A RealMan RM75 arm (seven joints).
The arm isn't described. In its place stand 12 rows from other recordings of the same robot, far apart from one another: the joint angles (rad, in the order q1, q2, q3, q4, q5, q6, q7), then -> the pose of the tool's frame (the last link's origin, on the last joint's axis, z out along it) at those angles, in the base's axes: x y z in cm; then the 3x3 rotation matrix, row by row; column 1 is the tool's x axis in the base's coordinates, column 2 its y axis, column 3 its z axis.
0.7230 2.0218 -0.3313 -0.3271 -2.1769 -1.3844 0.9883 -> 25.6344 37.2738 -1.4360; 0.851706 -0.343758 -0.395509; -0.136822 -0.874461 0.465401; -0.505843 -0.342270 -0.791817
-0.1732 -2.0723 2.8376 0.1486 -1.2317 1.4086 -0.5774 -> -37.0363 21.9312 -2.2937; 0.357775 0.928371 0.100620; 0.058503 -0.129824 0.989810; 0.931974 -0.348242 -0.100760
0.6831 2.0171 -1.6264 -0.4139 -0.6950 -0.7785 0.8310 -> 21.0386 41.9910 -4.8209; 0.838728 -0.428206 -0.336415; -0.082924 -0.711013 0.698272; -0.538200 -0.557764 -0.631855
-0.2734 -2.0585 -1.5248 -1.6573 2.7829 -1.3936 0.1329 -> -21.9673 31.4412 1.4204; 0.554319 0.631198 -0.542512; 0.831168 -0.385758 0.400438; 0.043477 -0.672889 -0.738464
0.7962 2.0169 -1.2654 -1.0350 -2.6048 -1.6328 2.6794 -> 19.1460 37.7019 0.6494; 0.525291 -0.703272 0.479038; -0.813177 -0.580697 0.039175; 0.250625 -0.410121 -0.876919
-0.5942 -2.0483 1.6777 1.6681 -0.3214 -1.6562 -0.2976 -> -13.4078 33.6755 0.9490; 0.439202 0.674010 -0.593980; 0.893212 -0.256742 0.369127; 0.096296 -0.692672 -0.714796
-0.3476 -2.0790 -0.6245 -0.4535 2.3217 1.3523 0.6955 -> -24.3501 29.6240 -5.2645; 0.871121 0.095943 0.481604; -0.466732 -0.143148 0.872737; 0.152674 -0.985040 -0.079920
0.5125 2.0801 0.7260 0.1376 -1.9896 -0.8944 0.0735 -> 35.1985 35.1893 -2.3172; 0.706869 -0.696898 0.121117; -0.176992 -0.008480 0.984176; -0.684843 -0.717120 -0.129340
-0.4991 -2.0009 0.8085 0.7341 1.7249 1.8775 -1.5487 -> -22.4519 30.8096 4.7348; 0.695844 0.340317 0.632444; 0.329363 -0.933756 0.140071; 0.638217 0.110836 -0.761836
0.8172 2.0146 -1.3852 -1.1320 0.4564 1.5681 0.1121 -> 16.9091 39.1998 0.8214; 0.252621 -0.783777 0.567342; -0.966847 -0.181895 0.179223; -0.037274 -0.593808 -0.803743
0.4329 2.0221 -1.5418 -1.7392 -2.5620 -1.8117 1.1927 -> 16.9432 29.3018 2.7518; 0.533694 0.674259 0.510436; 0.720060 -0.678840 0.143842; 0.443491 0.290777 -0.847800
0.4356 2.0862 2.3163 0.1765 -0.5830 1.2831 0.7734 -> 33.2986 33.9520 4.6952; -0.322815 0.920361 -0.220739; -0.158526 0.177353 0.971296; 0.933092 0.348542 0.088649
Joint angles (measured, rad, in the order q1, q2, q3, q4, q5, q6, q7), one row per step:
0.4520 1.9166 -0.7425 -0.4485 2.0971 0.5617 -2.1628
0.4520 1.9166 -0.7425 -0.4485 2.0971 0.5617 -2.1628
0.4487 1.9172 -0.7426 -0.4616 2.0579 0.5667 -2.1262
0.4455 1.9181 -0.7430 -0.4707 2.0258 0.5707 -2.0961
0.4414 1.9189 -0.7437 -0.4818 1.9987 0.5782 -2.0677
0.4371 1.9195 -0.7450 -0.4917 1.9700 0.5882 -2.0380
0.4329 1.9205 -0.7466 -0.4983 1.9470 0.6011 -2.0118
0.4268 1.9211 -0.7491 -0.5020 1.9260 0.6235 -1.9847
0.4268 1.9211 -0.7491 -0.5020 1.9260 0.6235 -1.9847
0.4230 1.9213 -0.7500 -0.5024 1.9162 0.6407 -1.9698
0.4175 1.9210 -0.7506 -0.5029 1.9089 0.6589 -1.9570
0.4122 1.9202 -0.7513 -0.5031 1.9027 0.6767 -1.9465
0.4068 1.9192 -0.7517 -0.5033 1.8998 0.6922 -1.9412
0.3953 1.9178 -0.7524 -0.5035 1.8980 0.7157 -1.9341
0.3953 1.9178 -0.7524 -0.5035 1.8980 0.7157 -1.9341
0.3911 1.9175 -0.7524 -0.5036 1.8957 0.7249 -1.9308
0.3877 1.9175 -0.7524 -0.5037 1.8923 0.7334 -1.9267
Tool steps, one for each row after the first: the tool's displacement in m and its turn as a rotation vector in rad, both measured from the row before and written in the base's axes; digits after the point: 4 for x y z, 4 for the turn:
0.0000 0.0000 0.0000 0.0000 0.0000 0.0000
-0.0013 0.0001 -0.0001 -0.0132 0.0022 0.0064
-0.0006 -0.0004 -0.0008 -0.0123 0.0030 0.0031
-0.0011 -0.0004 0.0000 -0.0091 0.0041 0.0066
-0.0011 -0.0006 -0.0006 -0.0118 0.0050 0.0075
-0.0011 -0.0008 -0.0014 -0.0118 0.0084 0.0084
-0.0012 -0.0017 -0.0024 -0.0151 0.0138 0.0133
0.0000 0.0000 0.0000 0.0000 0.0000 0.0000
-0.0008 -0.0013 -0.0017 -0.0090 0.0111 0.0100
-0.0003 -0.0019 -0.0012 -0.0076 0.0108 0.0095
-0.0003 -0.0019 -0.0009 -0.0074 0.0090 0.0095
0.0000 -0.0019 -0.0004 -0.0052 0.0057 0.0082
0.0012 -0.0042 -0.0005 -0.0064 0.0098 0.0092
0.0000 0.0000 0.0000 0.0000 0.0000 0.0000
0.0004 -0.0016 -0.0004 -0.0035 0.0036 0.0036
0.0002 -0.0013 -0.0006 -0.0041 0.0038 0.0036

